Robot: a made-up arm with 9 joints. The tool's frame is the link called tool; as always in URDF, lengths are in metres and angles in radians. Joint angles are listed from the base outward. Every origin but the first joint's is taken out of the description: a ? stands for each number. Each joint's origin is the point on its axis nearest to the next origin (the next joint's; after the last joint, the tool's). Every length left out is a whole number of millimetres.
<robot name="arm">
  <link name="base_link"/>
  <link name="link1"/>
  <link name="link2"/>
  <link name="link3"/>
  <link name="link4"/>
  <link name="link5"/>
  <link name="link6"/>
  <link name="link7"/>
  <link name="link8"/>
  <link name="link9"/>
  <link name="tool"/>
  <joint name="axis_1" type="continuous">
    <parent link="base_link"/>
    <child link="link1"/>
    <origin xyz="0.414 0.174 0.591" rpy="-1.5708 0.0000 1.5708"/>
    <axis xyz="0 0 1"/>
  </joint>
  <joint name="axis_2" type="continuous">
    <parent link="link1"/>
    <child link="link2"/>
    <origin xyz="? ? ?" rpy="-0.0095 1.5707 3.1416"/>
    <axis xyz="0 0 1"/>
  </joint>
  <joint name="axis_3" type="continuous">
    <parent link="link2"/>
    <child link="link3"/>
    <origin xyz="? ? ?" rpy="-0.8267 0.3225 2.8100"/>
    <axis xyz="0 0 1"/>
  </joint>
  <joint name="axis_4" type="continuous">
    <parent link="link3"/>
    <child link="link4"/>
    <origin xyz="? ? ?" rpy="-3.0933 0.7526 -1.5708"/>
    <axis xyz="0 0 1"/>
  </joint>
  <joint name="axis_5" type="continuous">
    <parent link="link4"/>
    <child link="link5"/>
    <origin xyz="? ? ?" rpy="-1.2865 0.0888 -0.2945"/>
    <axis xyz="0 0 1"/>
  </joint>
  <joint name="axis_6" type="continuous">
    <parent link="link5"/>
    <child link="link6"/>
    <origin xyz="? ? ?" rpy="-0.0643 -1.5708 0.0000"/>
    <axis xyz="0 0 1"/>
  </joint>
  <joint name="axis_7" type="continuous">
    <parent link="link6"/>
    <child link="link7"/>
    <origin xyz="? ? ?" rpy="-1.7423 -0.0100 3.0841"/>
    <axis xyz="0 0 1"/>
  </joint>
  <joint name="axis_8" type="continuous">
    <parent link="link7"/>
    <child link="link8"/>
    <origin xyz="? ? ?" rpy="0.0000 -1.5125 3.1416"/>
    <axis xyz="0 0 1"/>
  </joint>
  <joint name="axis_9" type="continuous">
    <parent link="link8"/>
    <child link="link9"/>
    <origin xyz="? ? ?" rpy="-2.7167 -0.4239 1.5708"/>
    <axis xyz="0 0 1"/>
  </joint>
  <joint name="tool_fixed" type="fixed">
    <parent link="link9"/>
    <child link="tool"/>
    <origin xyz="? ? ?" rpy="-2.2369 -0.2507 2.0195"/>
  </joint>
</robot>
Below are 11 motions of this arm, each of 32 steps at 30 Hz.
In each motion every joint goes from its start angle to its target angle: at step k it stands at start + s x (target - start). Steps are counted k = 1, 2, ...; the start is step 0. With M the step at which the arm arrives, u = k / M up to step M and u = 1 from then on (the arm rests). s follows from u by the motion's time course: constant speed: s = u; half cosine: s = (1 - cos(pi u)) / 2; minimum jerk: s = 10 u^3 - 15 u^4 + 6 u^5.
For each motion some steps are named. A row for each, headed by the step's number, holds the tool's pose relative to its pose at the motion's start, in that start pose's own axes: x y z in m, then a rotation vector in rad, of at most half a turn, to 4 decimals.
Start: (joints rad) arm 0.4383 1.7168 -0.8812 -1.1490 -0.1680 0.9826 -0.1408 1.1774 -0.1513
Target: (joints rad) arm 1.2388 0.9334 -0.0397 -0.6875 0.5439 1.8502 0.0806 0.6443 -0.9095
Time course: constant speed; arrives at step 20
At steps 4, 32:
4: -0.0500 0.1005 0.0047 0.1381 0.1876 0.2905
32: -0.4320 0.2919 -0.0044 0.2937 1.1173 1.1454

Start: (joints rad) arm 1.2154 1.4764 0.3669 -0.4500 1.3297 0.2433 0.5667 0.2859 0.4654
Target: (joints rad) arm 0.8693 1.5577 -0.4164 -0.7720 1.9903 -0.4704 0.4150 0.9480 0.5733
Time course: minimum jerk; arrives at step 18
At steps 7, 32:
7: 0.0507 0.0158 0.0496 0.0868 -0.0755 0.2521
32: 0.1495 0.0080 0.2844 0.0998 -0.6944 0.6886

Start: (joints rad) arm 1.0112 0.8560 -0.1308 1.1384 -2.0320 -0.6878 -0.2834 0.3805 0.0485
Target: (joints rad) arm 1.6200 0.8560 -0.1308 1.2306 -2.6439 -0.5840 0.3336 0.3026 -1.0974
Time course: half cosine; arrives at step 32
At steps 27, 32:
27: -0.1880 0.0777 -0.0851 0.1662 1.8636 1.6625
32: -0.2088 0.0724 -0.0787 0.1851 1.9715 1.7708

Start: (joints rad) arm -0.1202 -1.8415 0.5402 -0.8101 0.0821 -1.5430 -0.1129 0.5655 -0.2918
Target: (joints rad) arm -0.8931 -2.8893 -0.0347 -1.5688 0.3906 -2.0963 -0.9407 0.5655 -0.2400
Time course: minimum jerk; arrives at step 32
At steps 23, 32:
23: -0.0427 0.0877 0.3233 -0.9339 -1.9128 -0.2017
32: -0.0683 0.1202 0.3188 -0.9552 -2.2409 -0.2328

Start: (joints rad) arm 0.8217 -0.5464 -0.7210 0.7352 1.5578 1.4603 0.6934 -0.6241 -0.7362
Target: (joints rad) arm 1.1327 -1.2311 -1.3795 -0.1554 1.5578 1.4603 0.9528 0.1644 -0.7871
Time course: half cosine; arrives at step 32
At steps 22, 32:
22: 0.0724 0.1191 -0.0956 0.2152 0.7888 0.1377
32: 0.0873 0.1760 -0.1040 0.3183 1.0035 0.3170

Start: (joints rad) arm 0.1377 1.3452 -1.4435 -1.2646 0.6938 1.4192 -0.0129 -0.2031 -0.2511
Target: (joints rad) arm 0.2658 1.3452 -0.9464 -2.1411 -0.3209 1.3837 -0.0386 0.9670 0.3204
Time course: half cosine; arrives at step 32
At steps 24, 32:
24: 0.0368 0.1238 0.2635 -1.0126 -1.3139 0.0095
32: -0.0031 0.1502 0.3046 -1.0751 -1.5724 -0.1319

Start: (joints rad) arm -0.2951 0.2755 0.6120 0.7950 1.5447 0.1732 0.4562 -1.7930 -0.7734
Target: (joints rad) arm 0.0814 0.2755 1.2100 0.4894 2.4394 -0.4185 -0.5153 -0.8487 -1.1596
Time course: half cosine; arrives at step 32
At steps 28, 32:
28: -0.0210 0.3886 -0.0328 0.2753 0.5028 1.6858
32: -0.0263 0.3976 -0.0229 0.2818 0.4808 1.7227

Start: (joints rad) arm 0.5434 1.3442 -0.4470 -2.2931 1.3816 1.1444 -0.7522 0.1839 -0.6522
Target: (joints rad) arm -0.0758 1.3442 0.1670 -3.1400 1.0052 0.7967 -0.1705 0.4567 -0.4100
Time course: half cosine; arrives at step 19
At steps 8, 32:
8: 0.0537 0.0678 0.1082 -0.4570 -0.3587 0.4535
32: -0.0058 0.2431 0.0807 -1.2659 -0.5994 1.4000

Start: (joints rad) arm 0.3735 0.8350 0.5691 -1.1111 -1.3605 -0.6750 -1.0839 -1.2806 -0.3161
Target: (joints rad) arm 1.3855 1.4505 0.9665 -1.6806 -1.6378 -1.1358 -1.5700 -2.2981 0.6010
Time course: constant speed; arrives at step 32
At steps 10, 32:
10: 0.1102 0.0022 0.1972 -0.0518 -0.2493 0.0700
32: 0.2652 0.3351 0.5044 0.0264 -0.9169 0.0552

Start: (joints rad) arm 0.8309 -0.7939 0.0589 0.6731 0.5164 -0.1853 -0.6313 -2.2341 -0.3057
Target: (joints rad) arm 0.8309 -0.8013 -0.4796 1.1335 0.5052 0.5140 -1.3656 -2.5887 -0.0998
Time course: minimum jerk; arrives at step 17
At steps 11, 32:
11: 0.0220 0.0874 0.0244 -0.4376 -0.1912 0.1868
32: 0.0206 0.0888 -0.0067 -0.5351 -0.0965 0.1765

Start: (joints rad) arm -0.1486 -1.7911 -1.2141 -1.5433 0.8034 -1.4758 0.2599 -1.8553 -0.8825
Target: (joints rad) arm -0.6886 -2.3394 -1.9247 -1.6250 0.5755 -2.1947 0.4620 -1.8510 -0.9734
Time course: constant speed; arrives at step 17
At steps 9, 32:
9: -0.0001 0.0478 -0.1284 0.0600 -0.2445 0.2612
32: 0.0597 0.0870 -0.2519 0.0334 -0.4232 0.4505

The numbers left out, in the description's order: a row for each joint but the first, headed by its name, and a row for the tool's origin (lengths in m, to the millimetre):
axis_2: 0.185 -0.232 0.000
axis_3: 0.059 -0.013 0.000
axis_4: 0.035 -0.121 0.000
axis_5: -0.047 0.170 0.000
axis_6: -0.097 -0.101 0.000
axis_7: -0.081 0.039 0.000
axis_8: -0.263 -0.003 0.000
axis_9: 0.042 0.083 0.000
tool: -0.025 -0.053 0.000

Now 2 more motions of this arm.
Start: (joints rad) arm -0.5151 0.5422 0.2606 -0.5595 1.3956 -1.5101 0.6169 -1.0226 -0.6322
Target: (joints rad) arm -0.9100 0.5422 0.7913 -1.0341 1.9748 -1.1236 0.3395 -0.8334 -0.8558
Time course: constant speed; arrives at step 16
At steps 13, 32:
13: 0.1250 0.0847 0.1932 -0.5384 0.4603 0.1979
32: 0.1563 0.1032 0.2084 -0.6078 0.5461 0.2370

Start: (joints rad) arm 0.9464 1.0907 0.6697 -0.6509 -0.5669 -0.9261 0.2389 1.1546 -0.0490
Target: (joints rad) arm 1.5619 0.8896 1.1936 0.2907 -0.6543 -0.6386 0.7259 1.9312 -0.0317
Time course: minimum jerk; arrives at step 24
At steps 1, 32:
1: 0.0000 0.0000 0.0002 -0.0003 0.0002 0.0005
32: -0.0042 0.1774 0.3043 -0.5829 0.2040 0.7544

